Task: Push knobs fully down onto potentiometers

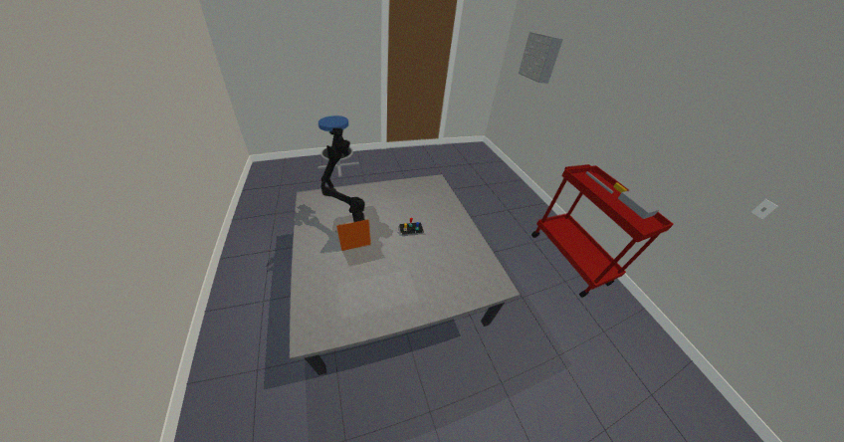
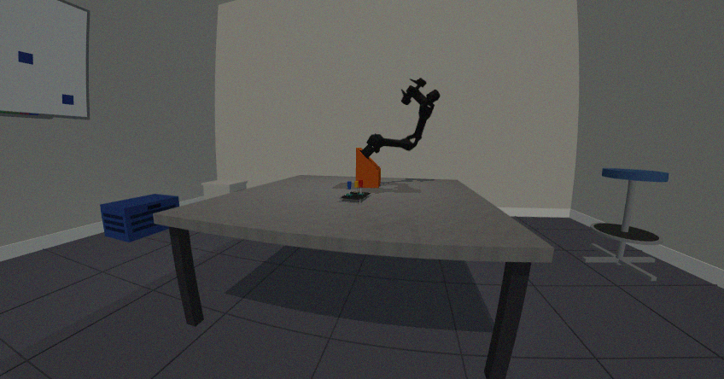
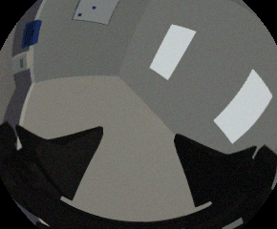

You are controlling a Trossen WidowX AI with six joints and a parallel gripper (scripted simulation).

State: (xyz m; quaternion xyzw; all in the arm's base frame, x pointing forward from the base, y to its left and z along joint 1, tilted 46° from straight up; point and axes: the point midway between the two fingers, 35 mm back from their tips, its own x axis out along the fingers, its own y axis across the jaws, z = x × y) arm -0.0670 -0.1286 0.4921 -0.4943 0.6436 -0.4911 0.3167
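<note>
The red knob is 570 mm below my gripper tip, 480 mm ahead of it and 170 mm to the right of it. Round my gripper tip: blue knob (580 mm below, 520 mm ahead, 220 mm to the right).
</note>
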